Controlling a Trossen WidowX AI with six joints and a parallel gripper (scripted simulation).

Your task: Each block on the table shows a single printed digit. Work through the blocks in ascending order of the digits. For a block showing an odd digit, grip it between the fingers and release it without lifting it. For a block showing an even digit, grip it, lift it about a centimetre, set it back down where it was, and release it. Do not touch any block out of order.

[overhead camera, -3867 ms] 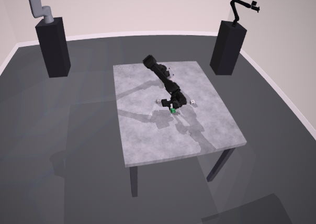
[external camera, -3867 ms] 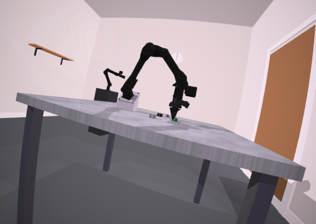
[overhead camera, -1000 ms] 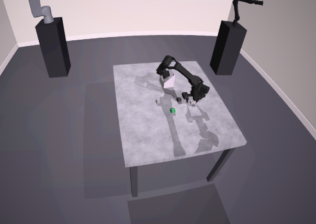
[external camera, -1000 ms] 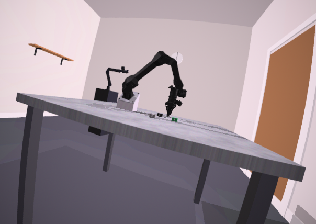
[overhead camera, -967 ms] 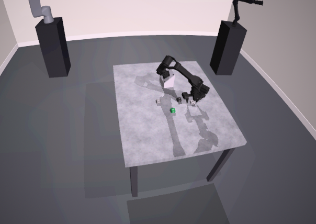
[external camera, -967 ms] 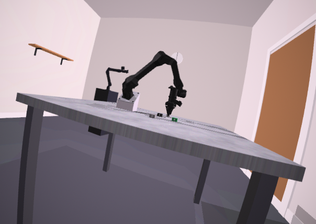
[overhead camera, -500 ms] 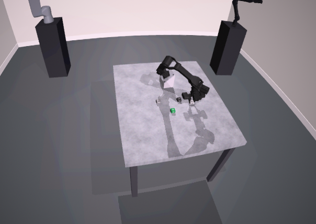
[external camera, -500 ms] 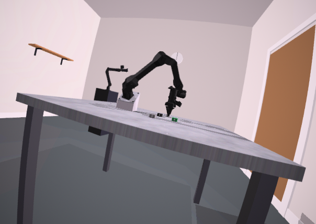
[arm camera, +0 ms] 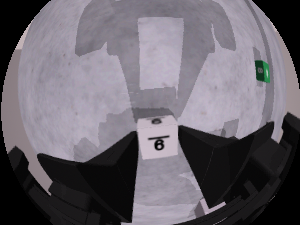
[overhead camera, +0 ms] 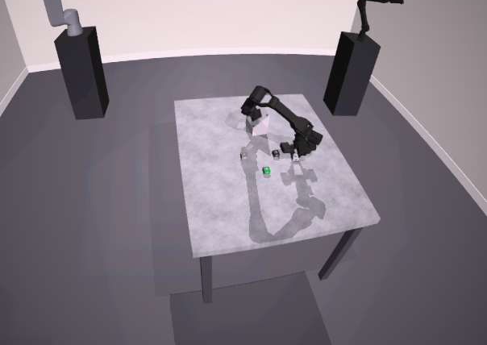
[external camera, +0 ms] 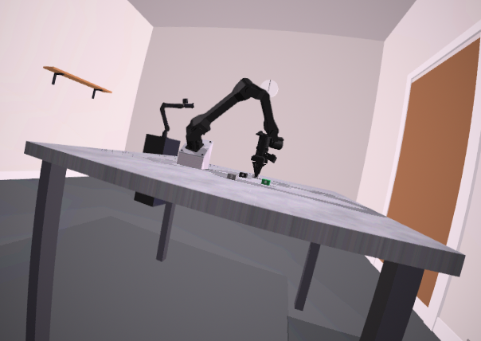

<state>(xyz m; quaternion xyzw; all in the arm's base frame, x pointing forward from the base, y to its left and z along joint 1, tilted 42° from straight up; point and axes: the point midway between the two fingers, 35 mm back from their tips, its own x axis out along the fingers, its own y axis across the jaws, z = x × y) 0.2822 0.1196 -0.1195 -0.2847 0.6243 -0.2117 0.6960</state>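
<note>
Now: gripper tip right at the white block. Also, from my gripper tip: green block 80 mm ahead, 180 mm to the right; black block 40 mm behind, 100 mm to the right; grey block 40 mm behind, 270 mm to the right.
</note>
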